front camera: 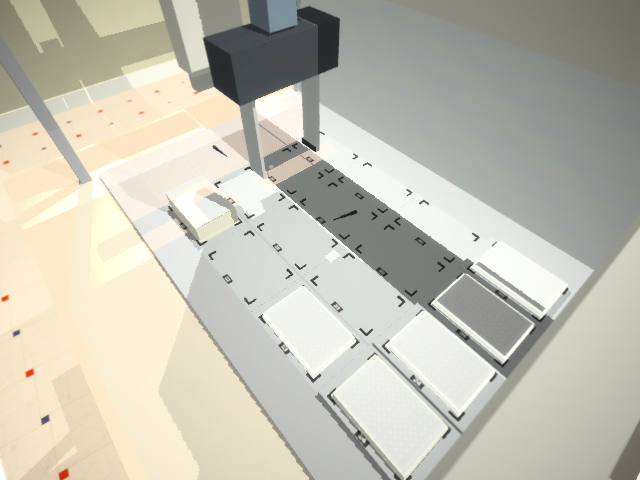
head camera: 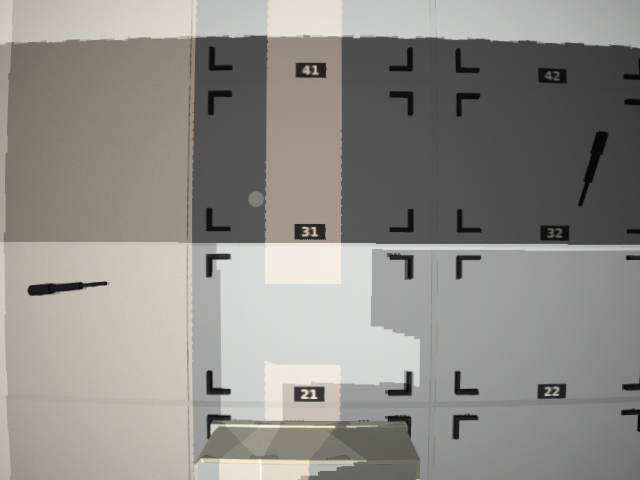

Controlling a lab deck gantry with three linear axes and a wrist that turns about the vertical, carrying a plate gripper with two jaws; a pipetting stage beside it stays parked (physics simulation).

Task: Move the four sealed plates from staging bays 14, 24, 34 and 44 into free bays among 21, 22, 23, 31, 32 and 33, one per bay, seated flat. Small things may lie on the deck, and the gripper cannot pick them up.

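Frame: origin at the robot's base, x down, y left, z ahead, level; metres.
Where they show: gripper, fingertip midpoint: (front camera: 286, 159); robot's base at its link origin: (front camera: 170, 207).
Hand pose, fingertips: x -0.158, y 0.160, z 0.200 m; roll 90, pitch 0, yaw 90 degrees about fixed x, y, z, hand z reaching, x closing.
Observation:
Each offset is from my fingertips to the top centre of the thing. "*": to the spot under its first point.
My gripper (front camera: 287, 161) is open and empty, with its jaws around the area of bay 31 in the front view; their height above the deck is hard to tell. It does not show in the head view. Sealed plates lie flat at the right end of the deck: bay 14 {* dx +0.130, dy -0.120, dz +0.362 m} (front camera: 390, 415), bay 24 {* dx +0.129, dy -0.015, dz +0.363 m} (front camera: 442, 362), bay 34 {* dx +0.129, dy +0.090, dz +0.360 m} (front camera: 483, 316) and bay 44 {* dx +0.129, dy +0.200, dz +0.361 m} (front camera: 521, 277). No plate shows in bays 21, 22, 23, 31, 32 or 33. A dark screwdriver-like tool {dx +0.151, dy +0.094, dz +0.052 m} (front camera: 345, 214) (head camera: 592, 167) lies in bay 32. A small round disc {dx +0.154, dy +0.072, dz -0.171 m} (head camera: 255, 198) lies in bay 31.
A sealed plate {dx +0.144, dy -0.117, dz +0.192 m} (front camera: 310, 330) sits in bay 13. A tall pale box {dx +0.116, dy -0.117, dz -0.136 m} (front camera: 206, 209) (head camera: 310, 444) stands in bay 11. A small white piece {dx +0.157, dy +0.008, dz +0.109 m} (front camera: 332, 255) lies between bays 22 and 23. Another dark tool {dx +0.151, dy +0.014, dz -0.297 m} (front camera: 219, 150) (head camera: 67, 287) lies left of the bays. A pale column (front camera: 188, 41) stands behind.

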